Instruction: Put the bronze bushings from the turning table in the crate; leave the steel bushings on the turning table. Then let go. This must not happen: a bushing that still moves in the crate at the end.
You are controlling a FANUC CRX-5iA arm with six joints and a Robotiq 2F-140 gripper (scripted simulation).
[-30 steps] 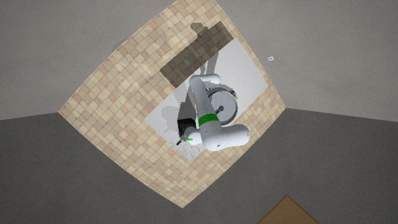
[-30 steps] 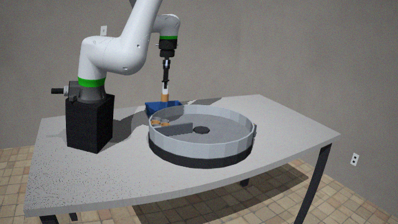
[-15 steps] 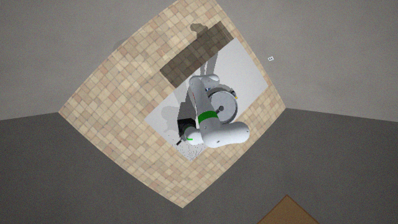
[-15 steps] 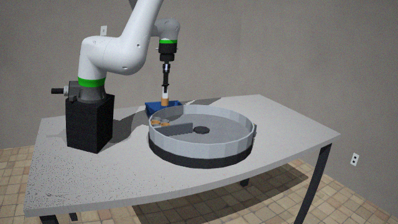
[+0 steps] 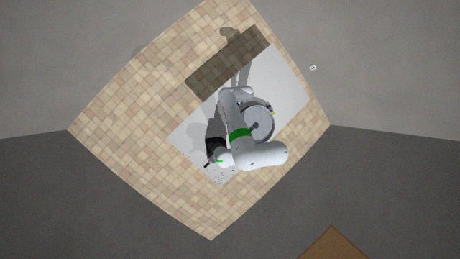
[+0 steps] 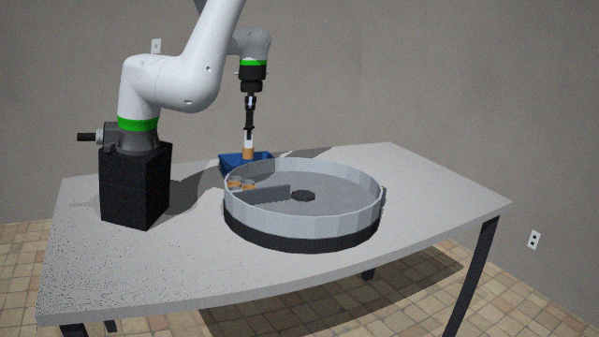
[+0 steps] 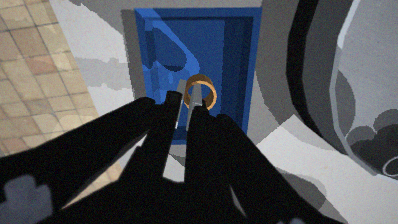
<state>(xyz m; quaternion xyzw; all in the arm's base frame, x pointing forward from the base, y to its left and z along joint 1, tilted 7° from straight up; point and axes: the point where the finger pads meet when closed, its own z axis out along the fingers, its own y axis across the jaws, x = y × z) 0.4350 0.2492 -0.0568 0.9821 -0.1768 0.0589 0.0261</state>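
Now: the blue crate 1 cm behind my hand, 1 cm to the right of it and 9 cm below it. From my hand the other things lie so: grey turning table (4 cm ahead, 37 cm to the right, 7 cm below).
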